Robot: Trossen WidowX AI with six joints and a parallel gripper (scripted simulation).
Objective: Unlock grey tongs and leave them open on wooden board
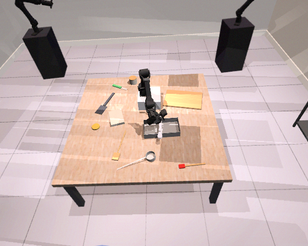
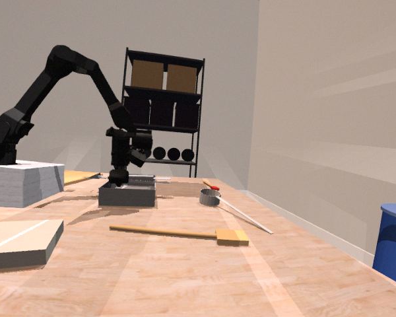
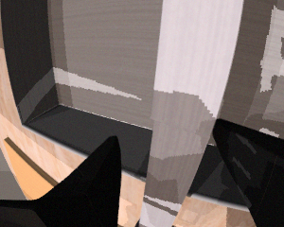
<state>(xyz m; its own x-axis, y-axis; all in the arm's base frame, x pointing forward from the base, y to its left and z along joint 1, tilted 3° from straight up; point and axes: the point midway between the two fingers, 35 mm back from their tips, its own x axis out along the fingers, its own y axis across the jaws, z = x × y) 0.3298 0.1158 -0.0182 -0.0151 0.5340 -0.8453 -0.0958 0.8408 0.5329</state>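
My gripper tip is now 50 mm short of the roasting tin, 10 mm to the left of it and 20 mm above it. Also, from my gripper tip: wooden board (300 mm behind, 250 mm to the left, 40 mm below); then block (150 mm behind, 400 mm to the right, 30 mm below); then disc (80 mm behind, 590 mm to the right, 40 mm below).
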